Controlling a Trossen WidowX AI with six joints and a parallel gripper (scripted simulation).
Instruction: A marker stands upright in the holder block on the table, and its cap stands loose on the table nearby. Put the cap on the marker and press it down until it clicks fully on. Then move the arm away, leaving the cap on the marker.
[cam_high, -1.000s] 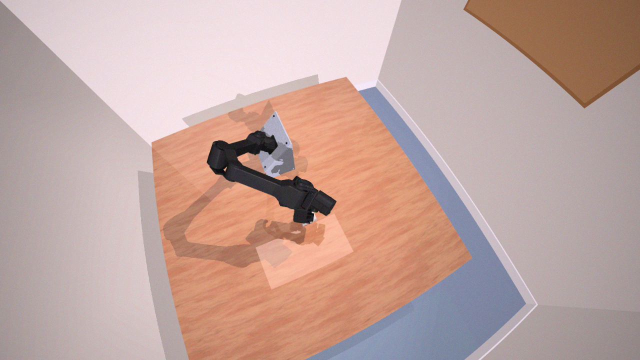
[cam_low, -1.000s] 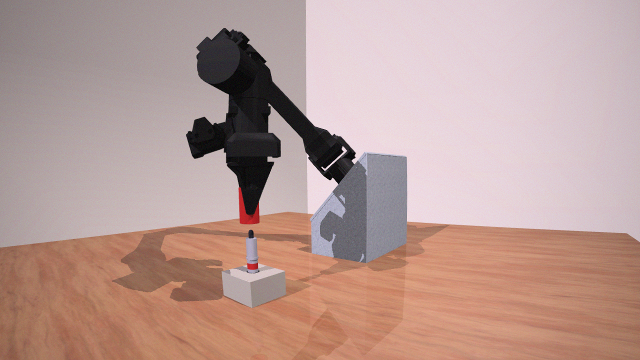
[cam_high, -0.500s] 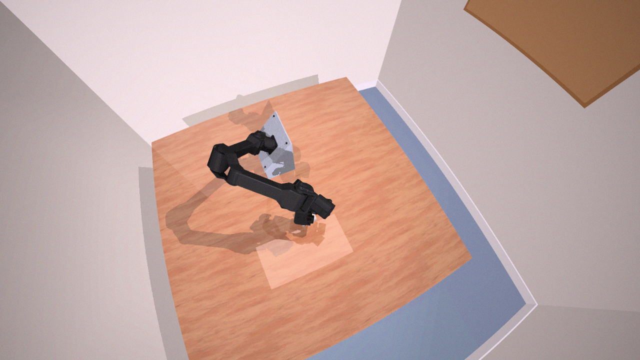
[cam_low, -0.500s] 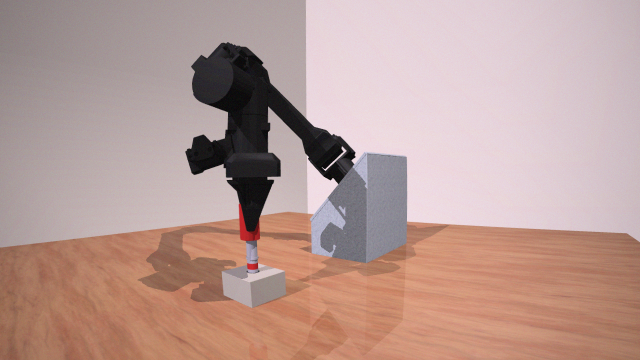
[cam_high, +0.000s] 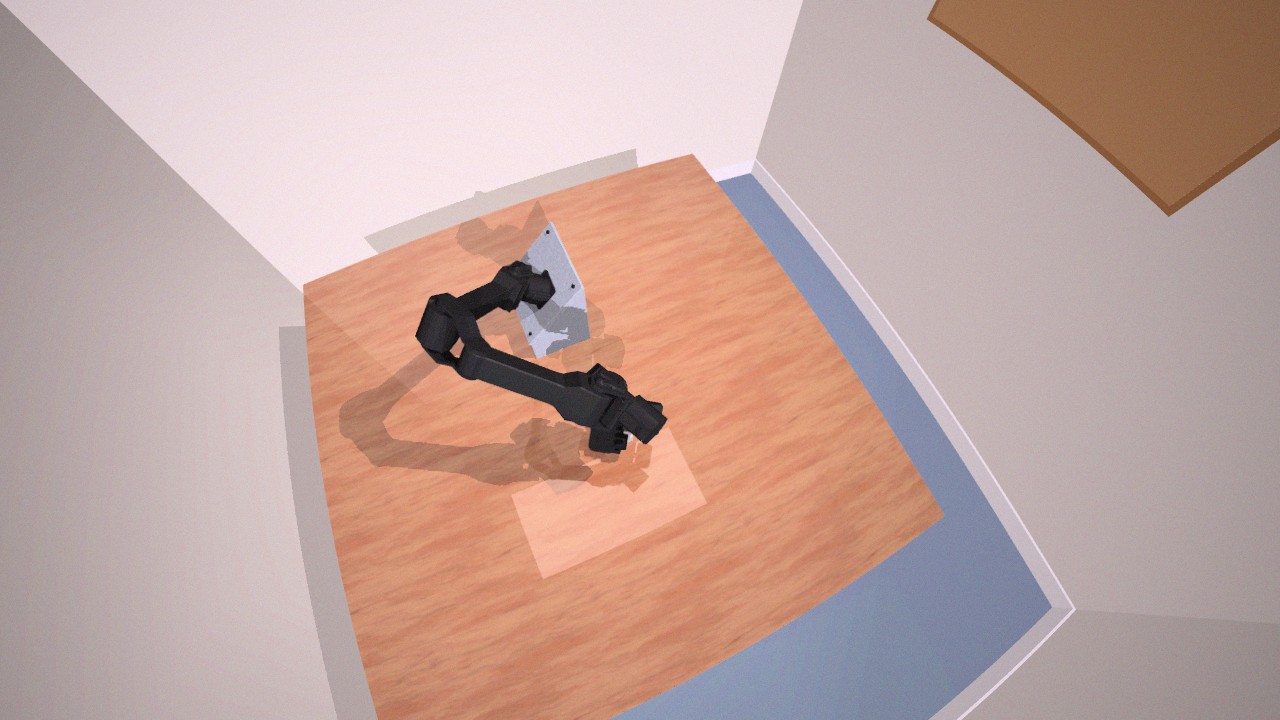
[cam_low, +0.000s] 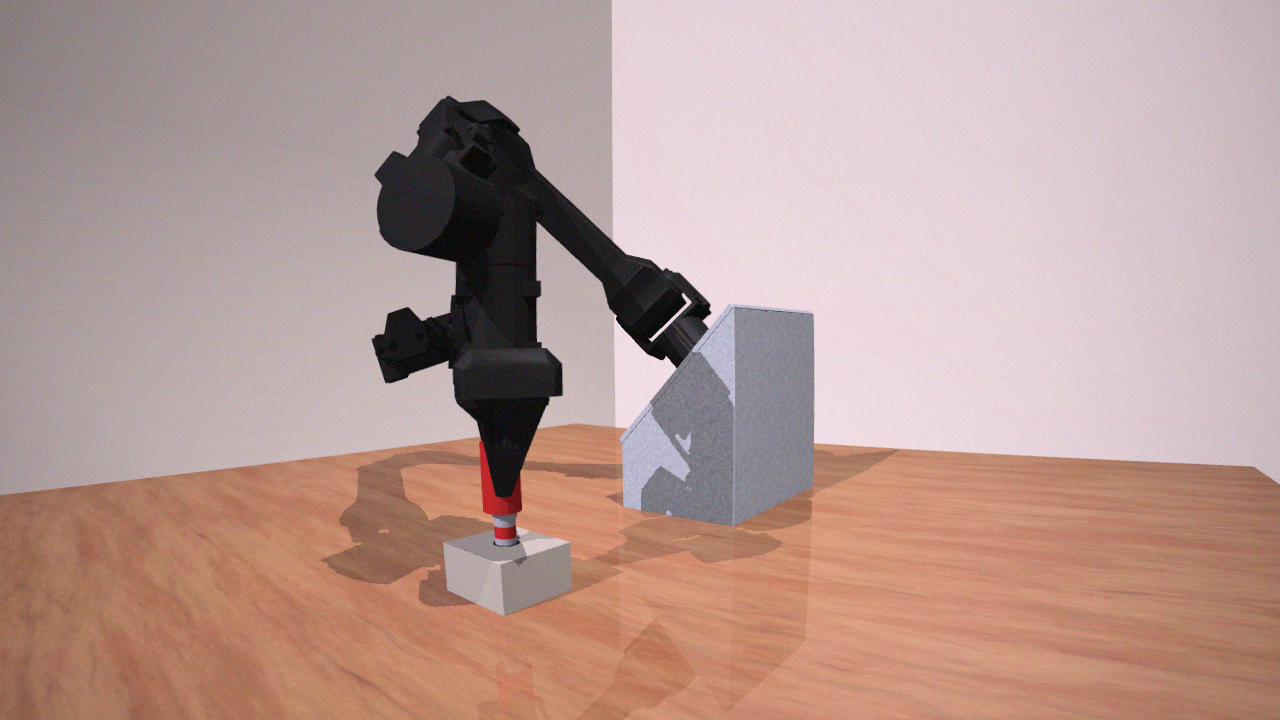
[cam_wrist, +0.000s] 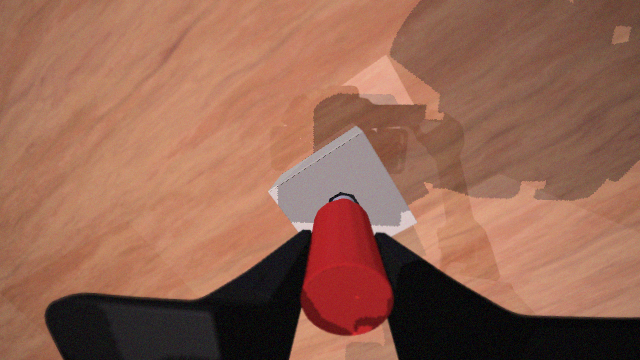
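My gripper tip is now 60 mm above the holder block. The rest, counted from my gripper tip: marker cap 10 mm above.
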